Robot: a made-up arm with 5 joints.
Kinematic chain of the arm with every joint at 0, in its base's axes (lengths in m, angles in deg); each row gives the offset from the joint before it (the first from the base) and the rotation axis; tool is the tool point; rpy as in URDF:
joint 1: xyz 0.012 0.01 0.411 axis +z
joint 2: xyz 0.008 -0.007 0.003 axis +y
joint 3: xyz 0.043 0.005 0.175 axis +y
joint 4: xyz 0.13 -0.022 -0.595 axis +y
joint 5: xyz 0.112 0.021 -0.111 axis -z
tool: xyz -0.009 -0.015 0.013 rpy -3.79 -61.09 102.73
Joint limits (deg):
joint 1: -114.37..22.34
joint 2: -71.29..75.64
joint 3: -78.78..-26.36
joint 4: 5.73..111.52
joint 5: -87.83..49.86
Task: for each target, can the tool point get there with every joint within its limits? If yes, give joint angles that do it. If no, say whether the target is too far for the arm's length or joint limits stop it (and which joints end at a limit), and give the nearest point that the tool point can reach.
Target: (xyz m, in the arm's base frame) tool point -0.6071 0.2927 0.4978
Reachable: no: joint limits stop it (at a limit: joint 2, joint 3, joint 4, joint 5) | nearest point -0.2882 0.1471 -0.0200 | short by 0.625 m
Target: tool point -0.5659 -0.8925 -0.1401
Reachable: no: too far | nearest point -0.3088 -0.6678 0.0235 | short by 0.379 m
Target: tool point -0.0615 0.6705 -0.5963
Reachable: no: too far | nearest point -0.0197 0.2952 -0.1885 | short by 0.556 m
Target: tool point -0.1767 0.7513 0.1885
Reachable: no: joint limits stop it (at a limit: joint 2, joint 3, joint 4, joint 5) | nearest point -0.0694 0.3298 -0.0200 | short by 0.482 m
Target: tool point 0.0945 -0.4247 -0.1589
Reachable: yes | joints -76.60 38.36 -54.75 65.75 -33.26
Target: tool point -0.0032 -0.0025 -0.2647
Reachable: yes | joints -47.55 59.73 -31.46 24.93 -13.41
